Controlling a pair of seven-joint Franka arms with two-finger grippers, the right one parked.
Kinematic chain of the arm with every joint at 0, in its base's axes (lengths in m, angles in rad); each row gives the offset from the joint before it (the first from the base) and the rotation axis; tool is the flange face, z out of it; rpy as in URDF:
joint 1: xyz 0 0 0.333 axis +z
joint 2: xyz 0 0 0 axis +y
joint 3: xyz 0 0 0.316 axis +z
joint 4: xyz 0.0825 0 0 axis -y
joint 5: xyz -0.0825 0 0.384 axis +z
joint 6: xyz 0 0 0 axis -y
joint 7: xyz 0.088 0 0 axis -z
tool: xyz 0 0 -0.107 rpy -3.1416 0 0
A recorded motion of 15 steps. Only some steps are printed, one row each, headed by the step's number.
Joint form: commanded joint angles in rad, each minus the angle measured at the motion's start. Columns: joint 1, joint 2, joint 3, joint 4, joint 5, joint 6, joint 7.
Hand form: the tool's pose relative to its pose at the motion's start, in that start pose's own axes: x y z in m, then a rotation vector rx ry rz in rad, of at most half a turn. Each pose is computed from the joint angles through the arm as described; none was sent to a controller.
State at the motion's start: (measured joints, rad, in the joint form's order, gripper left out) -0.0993 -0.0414 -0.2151 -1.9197 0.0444 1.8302 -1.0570
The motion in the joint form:
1: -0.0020 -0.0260 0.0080 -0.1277 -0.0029 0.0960 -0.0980
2: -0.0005 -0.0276 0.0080 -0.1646 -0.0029 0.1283 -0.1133
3: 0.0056 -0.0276 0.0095 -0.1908 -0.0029 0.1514 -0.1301
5: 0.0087 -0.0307 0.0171 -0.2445 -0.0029 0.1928 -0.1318
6: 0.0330 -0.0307 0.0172 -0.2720 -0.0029 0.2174 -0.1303
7: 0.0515 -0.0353 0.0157 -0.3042 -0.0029 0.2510 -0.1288
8: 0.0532 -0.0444 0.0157 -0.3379 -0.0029 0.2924 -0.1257
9: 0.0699 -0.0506 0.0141 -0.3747 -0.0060 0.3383 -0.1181
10: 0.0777 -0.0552 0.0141 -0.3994 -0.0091 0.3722 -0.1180
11: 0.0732 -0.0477 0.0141 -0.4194 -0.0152 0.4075 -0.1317
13: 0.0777 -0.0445 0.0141 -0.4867 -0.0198 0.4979 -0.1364
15: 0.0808 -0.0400 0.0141 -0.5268 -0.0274 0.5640 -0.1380
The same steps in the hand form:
1: -0.0062 -0.0113 0.0393 0.0061 -0.0024 -0.1012
2: -0.0078 -0.0140 0.0532 0.0087 -0.0040 -0.1167
3: -0.0060 -0.0179 0.0637 0.0115 -0.0062 -0.1401
5: -0.0056 -0.0260 0.0839 0.0195 -0.0118 -0.1506
6: 0.0027 -0.0351 0.0952 0.0223 -0.0154 -0.1724
7: 0.0072 -0.0430 0.1054 0.0176 -0.0136 -0.1869
8: 0.0050 -0.0467 0.1128 0.0035 -0.0050 -0.1849
9: 0.0080 -0.0543 0.1229 -0.0105 -0.0005 -0.1932
10: 0.0090 -0.0587 0.1290 -0.0233 0.0037 -0.2022
11: 0.0059 -0.0579 0.1383 -0.0338 0.0014 -0.2142
13: 0.0013 -0.0659 0.1615 -0.0539 0.0058 -0.2250
15: -0.0011 -0.0704 0.1749 -0.0762 0.0096 -0.2343

